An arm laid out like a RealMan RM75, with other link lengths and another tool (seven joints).
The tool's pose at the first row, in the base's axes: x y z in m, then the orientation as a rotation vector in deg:
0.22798 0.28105 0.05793 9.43 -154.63 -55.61
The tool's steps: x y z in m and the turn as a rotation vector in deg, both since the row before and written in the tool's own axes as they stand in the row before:
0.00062 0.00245 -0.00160 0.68 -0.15 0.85
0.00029 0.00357 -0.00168 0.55 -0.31 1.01
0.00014 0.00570 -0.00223 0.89 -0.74 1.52
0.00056 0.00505 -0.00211 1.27 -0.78 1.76
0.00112 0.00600 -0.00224 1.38 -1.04 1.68
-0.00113 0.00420 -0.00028 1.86 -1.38 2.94
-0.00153 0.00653 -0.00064 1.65 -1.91 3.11
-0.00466 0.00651 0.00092 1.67 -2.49 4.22
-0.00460 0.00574 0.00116 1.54 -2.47 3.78
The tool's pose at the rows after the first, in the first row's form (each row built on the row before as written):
0.22781 0.28184 0.06081 8.34 -154.97 -54.51
0.22799 0.28356 0.06437 6.93 -155.35 -53.58
0.22853 0.28671 0.06959 4.70 -156.17 -52.18
0.22871 0.28945 0.07436 2.19 -157.11 -50.19
0.22853 0.29297 0.07982 -0.31 -158.30 -48.11
0.23001 0.29640 0.08207 -4.62 -159.61 -45.07
0.23241 0.30166 0.08553 -9.45 -161.14 -42.31
0.23782 0.30752 0.08666 -16.11 -162.68 -39.25
0.24339 0.31246 0.08698 -22.23 -164.05 -36.36

